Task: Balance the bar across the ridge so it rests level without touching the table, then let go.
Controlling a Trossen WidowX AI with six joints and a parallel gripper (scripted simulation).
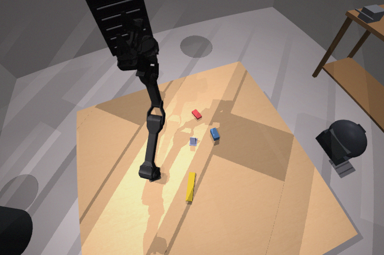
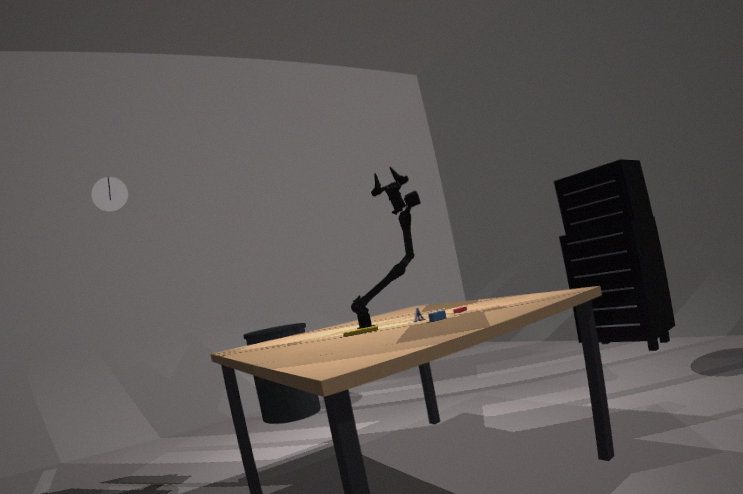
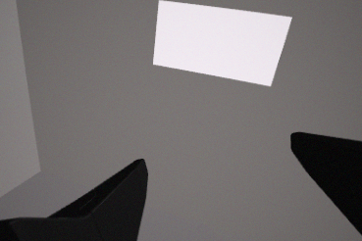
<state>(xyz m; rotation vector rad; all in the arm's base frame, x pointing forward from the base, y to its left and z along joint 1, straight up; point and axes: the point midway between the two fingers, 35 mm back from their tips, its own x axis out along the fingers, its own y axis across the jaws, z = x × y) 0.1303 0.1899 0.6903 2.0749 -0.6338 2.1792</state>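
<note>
My gripper tip is now 720 mm above the yellow bar, 310 mm to the left of it and 40 mm short of it. Also, from my gripper tip: blue block (710 mm below, 280 mm ahead, 70 mm to the right); then red block (720 mm below, 230 mm ahead, 110 mm to the left).
</note>
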